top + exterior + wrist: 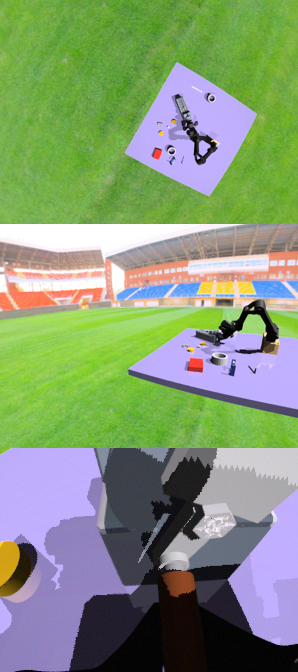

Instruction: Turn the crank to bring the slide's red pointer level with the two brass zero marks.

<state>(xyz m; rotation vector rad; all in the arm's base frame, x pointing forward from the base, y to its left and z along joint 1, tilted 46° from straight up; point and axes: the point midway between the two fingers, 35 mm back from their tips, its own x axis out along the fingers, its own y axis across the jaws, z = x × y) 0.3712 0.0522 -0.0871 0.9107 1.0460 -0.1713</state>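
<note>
Right now my gripper tip is 30 mm below the brown crank handle, 20 mm past it and 10 mm to the right of it. From my gripper tip the other things lie so: red pointer 130 mm ahead, 100 mm to the right, 50 mm above; then white bar 390 mm to the right, 110 mm ahead, 30 mm below; then small grey bracket 230 mm to the left, 230 mm ahead, 30 mm below.
</note>
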